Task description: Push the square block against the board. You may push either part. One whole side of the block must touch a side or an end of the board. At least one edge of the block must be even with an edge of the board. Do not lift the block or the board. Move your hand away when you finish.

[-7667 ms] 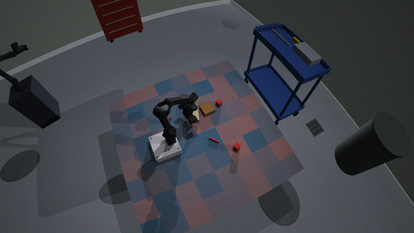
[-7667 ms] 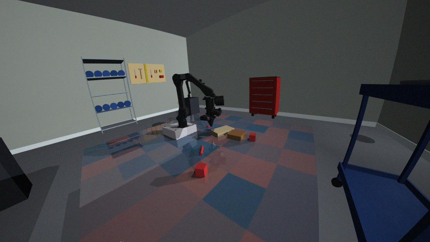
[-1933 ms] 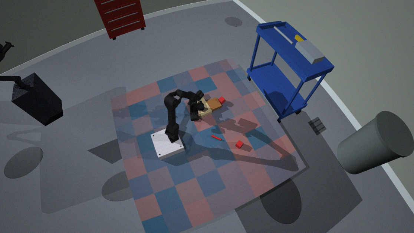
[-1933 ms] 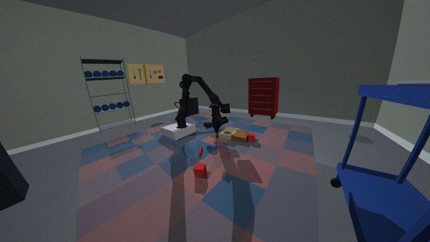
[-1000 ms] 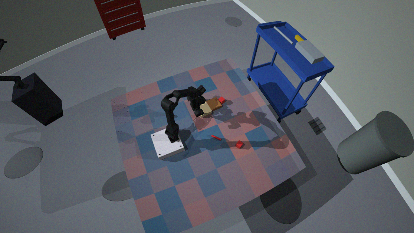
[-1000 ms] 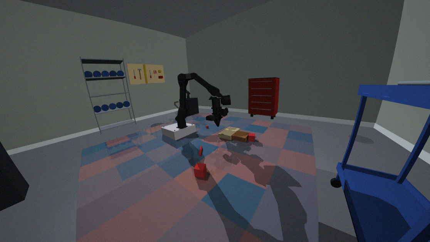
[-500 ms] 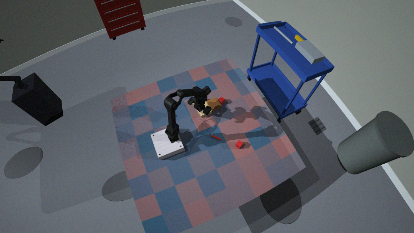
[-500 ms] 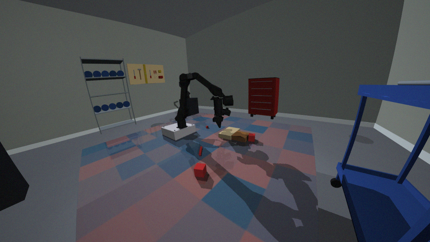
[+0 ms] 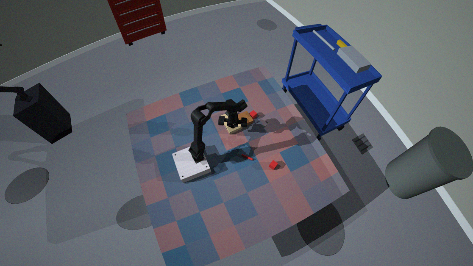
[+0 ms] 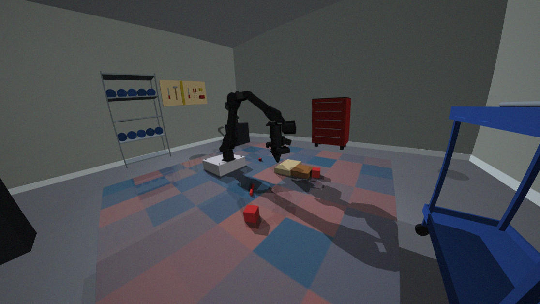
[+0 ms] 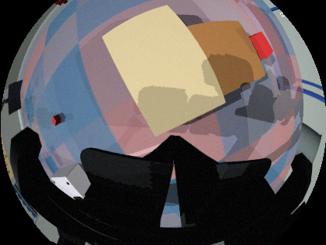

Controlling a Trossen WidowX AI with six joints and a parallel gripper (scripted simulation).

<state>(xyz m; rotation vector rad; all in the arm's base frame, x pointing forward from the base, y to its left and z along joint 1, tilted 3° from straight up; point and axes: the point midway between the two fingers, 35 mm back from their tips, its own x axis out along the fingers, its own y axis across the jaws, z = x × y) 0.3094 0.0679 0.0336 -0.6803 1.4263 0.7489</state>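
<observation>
My gripper tip is 70 mm to the right of the board, 50 mm above it and 30 mm short of it. The rest, counted from my gripper tip: red stick: 210 mm to the right, 60 mm below, 20 mm behind; square block: 130 mm ahead, 50 mm to the left, 50 mm below; tiny red piece: 220 mm behind, 140 mm to the left, 60 mm below.
</observation>
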